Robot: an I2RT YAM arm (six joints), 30 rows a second.
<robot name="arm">
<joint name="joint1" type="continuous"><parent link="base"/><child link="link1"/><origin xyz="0 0 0.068"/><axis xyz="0 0 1"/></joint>
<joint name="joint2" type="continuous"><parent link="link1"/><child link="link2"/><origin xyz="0.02 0.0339 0.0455"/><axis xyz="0 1 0"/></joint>
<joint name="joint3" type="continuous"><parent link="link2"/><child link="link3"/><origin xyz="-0.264 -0.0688 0"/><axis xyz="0 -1 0"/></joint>
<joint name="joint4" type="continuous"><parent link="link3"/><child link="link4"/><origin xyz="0.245 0.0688 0.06"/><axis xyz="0 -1 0"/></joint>
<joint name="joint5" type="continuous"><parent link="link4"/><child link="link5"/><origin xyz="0.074 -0.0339 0.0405"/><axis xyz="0 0 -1"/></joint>
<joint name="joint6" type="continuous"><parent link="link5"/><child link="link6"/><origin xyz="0.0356 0 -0.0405"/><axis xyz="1 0 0"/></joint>
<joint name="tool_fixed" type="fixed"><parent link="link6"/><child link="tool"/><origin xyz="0 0 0" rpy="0 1.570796 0"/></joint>
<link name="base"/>
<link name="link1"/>
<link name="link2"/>
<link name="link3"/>
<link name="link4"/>
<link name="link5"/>
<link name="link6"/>
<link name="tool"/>
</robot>
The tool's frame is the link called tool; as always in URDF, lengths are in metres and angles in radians. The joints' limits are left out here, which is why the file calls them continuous.
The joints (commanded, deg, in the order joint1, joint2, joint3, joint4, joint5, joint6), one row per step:
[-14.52, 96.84, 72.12, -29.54, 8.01, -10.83]
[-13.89, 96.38, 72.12, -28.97, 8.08, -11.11]
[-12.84, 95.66, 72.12, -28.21, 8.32, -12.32]
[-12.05, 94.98, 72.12, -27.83, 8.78, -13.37]
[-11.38, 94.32, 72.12, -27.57, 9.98, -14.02]
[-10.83, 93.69, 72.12, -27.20, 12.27, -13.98]
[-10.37, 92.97, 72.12, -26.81, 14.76, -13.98]
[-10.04, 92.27, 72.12, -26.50, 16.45, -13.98]
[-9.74, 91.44, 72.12, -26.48, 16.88, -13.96]
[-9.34, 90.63, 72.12, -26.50, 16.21, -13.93]
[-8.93, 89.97, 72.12, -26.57, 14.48, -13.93]
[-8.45, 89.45, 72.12, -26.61, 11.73, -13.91]
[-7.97, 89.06, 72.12, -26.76, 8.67, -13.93]
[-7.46, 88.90, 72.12, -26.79, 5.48, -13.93]
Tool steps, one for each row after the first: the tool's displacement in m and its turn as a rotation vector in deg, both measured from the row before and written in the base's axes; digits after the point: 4 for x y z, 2 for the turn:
[0.0009, 0.0038, 0.0034, -0.46, -0.91, 0.81]
[0.0011, 0.0064, 0.0052, -1.20, -1.06, 1.85]
[0.0000, 0.0048, 0.0045, -1.18, -0.67, 1.31]
[-0.0005, 0.0037, 0.0043, -1.47, -0.53, 0.40]
[-0.0008, 0.0022, 0.0044, -1.87, -0.66, -0.97]
[-0.0012, 0.0016, 0.0050, -2.03, -0.75, -1.20]
[-0.0014, 0.0013, 0.0047, -1.40, -0.77, -0.82]
[-0.0020, 0.0020, 0.0049, -0.44, -0.79, -0.01]
[-0.0017, 0.0032, 0.0046, 0.36, -0.87, 0.85]
[-0.0012, 0.0038, 0.0035, 1.11, -0.78, 1.64]
[-0.0006, 0.0047, 0.0027, 1.84, -0.77, 2.44]
[-0.0004, 0.0049, 0.0018, 2.05, -0.53, 2.70]
[0.0004, 0.0050, 0.0007, 2.16, -0.42, 2.82]

